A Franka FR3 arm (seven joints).
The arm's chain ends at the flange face. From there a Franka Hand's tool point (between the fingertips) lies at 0.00 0.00 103.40 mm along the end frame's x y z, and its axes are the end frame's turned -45 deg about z.
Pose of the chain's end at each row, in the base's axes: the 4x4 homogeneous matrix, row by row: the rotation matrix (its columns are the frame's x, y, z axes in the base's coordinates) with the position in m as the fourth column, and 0 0 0 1 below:
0.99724 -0.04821 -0.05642 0.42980; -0.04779 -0.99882 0.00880 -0.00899; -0.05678 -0.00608 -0.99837 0.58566; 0 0 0 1
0.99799 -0.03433 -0.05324 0.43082; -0.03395 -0.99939 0.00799 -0.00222; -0.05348 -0.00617 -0.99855 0.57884; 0 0 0 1
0.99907 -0.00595 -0.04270 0.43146; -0.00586 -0.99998 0.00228 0.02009; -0.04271 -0.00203 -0.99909 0.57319; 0 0 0 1
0.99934 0.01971 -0.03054 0.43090; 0.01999 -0.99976 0.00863 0.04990; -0.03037 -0.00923 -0.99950 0.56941; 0 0 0 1
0.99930 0.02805 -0.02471 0.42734; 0.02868 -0.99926 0.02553 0.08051; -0.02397 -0.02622 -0.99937 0.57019; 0 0 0 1
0.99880 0.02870 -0.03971 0.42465; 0.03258 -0.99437 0.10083 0.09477; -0.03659 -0.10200 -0.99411 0.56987; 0 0 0 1
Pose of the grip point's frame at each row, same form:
0.73924 0.67107 -0.05642 0.42397; 0.67248 -0.74007 0.00880 -0.00808; -0.03585 -0.04445 -0.99837 0.48243; 0 0 0 1
0.72996 0.68141 -0.05324 0.42531; 0.68267 -0.73068 0.00799 -0.00139; -0.03345 -0.04218 -0.99855 0.47559; 0 0 0 1
0.71066 0.70224 -0.04270 0.42704; 0.70295 -0.71124 0.00228 0.02033; -0.02877 -0.03164 -0.99909 0.46988; 0 0 0 1
0.69270 0.72058 -0.03054 0.42774; 0.72107 -0.69280 0.00863 0.05079; -0.01495 -0.02800 -0.99950 0.46606; 0 0 0 1
0.68678 0.72645 -0.02471 0.42478; 0.72686 -0.68630 0.02553 0.08315; 0.00159 -0.03549 -0.99937 0.46686; 0 0 0 1
0.68596 0.72655 -0.03971 0.42054; 0.72616 -0.68009 0.10083 0.10520; 0.04625 -0.09800 -0.99411 0.46708; 0 0 0 1

